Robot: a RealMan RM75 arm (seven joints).
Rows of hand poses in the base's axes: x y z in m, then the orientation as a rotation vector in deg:
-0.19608, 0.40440, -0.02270, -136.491, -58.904, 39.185
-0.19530, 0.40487, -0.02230, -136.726, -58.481, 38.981
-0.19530, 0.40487, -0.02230, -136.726, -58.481, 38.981
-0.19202, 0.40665, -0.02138, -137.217, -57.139, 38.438
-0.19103, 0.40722, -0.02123, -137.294, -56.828, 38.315
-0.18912, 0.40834, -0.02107, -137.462, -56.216, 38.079
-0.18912, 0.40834, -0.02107, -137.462, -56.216, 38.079
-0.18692, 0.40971, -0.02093, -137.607, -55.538, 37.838
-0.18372, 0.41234, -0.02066, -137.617, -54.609, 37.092
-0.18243, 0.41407, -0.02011, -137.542, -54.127, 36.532
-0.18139, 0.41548, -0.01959, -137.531, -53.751, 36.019
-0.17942, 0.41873, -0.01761, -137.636, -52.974, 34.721
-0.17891, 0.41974, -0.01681, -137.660, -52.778, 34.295
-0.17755, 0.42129, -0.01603, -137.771, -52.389, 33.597
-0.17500, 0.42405, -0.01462, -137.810, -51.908, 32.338
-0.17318, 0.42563, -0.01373, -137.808, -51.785, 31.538
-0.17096, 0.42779, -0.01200, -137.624, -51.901, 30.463
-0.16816, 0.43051, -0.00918, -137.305, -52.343, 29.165
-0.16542, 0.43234, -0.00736, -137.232, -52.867, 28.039
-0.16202, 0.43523, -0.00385, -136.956, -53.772, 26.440
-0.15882, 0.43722, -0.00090, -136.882, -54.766, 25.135
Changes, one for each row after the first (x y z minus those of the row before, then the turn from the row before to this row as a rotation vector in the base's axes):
0.00078, 0.00047, 0.00040, -0.056, -0.099, -0.364
0.00000, 0.00000, 0.00000, 0.000, 0.000, 0.000
0.00328, 0.00178, 0.00092, -0.024, -0.143, -1.110
0.00099, 0.00057, 0.00015, 0.022, -0.016, -0.254
0.00191, 0.00112, 0.00016, 0.025, -0.036, -0.499
0.00000, 0.00000, 0.00000, 0.000, 0.000, 0.000
0.00220, 0.00137, 0.00014, 0.051, -0.011, -0.545
0.00320, 0.00263, 0.00027, 0.407, -0.167, -0.826
0.00129, 0.00173, 0.00055, 0.352, -0.151, -0.462
0.00104, 0.00141, 0.00052, 0.265, -0.183, -0.381
0.00197, 0.00325, 0.00198, 0.535, -0.575, -0.850
0.00051, 0.00101, 0.00080, 0.177, -0.203, -0.236
0.00136, 0.00155, 0.00078, 0.232, -0.344, -0.441
0.00255, 0.00276, 0.00141, 0.529, -0.621, -0.626
0.00182, 0.00158, 0.00089, 0.337, -0.438, -0.266
0.00222, 0.00216, 0.00173, 0.576, -0.598, -0.140
0.00280, 0.00272, 0.00282, 0.739, -0.775, 0.056
0.00274, 0.00183, 0.00182, 0.440, -0.799, 0.129
0.00340, 0.00289, 0.00351, 0.741, -1.121, 0.319
0.00320, 0.00199, 0.00295, 0.424, -1.056, 0.424

